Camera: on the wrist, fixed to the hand. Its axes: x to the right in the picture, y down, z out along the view.
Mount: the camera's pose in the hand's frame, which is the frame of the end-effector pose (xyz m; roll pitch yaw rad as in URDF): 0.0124 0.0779 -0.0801 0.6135 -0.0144 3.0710
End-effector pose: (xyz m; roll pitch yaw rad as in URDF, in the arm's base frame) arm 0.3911 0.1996 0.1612 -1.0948 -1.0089 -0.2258
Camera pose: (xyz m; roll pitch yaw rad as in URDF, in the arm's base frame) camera 0.4770 0.1434 0.1152 1.6278 1.0632 2.8228
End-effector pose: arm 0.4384 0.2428 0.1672 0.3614 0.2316 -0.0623
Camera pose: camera 0.4459 0.3437 0.1182 0.2673 -0.2696 3.0161
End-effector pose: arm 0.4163 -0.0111 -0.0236 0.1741 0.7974 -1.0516
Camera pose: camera 0.4760 0.0670 -0.0782 0.5102 -0.8214 1.9915
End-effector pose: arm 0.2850 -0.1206 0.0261 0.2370 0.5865 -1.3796
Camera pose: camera 0.3735 -0.0804 -0.0304 0.4212 -0.6156 1.6821
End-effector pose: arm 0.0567 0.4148 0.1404 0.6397 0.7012 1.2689
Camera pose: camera -0.0492 0.4457 0.1188 0.0171 -0.7539 -1.9386
